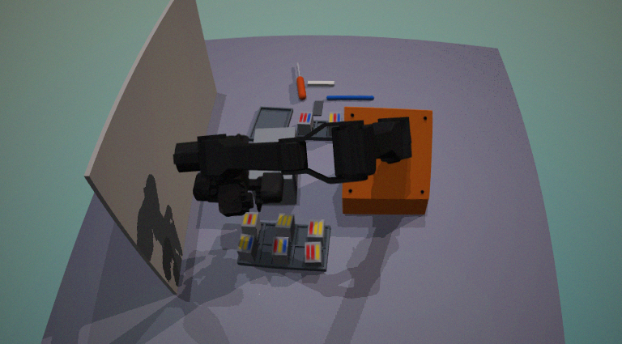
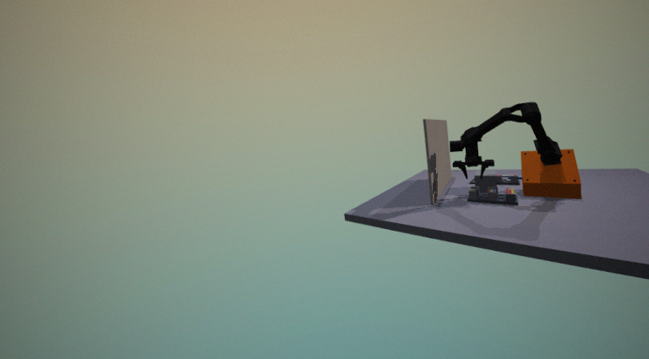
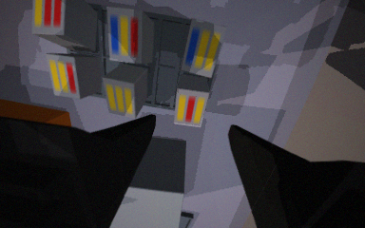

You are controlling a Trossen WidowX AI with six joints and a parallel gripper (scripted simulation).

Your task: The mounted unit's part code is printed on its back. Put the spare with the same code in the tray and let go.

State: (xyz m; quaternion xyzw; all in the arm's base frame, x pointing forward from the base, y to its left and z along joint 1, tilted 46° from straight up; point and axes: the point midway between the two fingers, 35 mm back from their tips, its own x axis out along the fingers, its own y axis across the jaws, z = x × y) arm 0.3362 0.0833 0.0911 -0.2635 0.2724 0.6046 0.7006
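Now: the dark tray 350 mm to the right of my gripper tip, 90 mm below it and 30 mm behind it. From my gripper tip the other things lie so: beige panel 180 mm ahead, 170 mm to the right, 130 mm above; rack 310 mm to the right, 170 mm behind, 90 mm below; mounted unit 150 mm to the right, 50 mm below, 50 mm behind.
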